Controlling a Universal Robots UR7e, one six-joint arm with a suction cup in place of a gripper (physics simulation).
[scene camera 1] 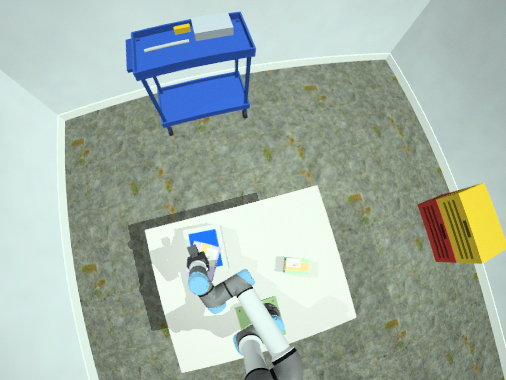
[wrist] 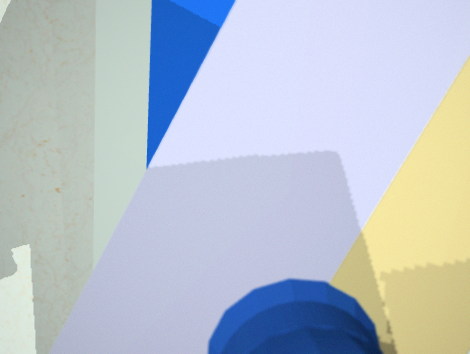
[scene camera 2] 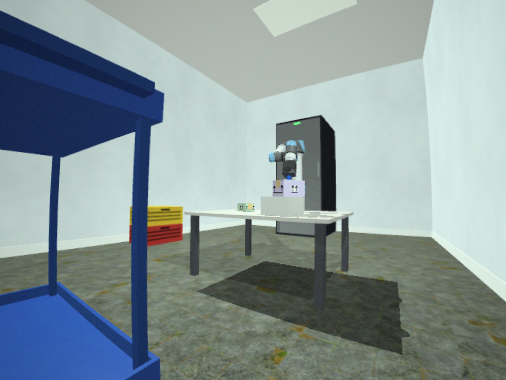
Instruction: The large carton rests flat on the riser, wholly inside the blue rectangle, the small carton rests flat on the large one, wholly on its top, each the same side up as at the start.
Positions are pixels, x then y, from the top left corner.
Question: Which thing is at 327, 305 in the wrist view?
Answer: My suction cup.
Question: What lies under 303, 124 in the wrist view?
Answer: A large lavender carton.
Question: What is my suction cup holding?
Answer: A large lavender carton.
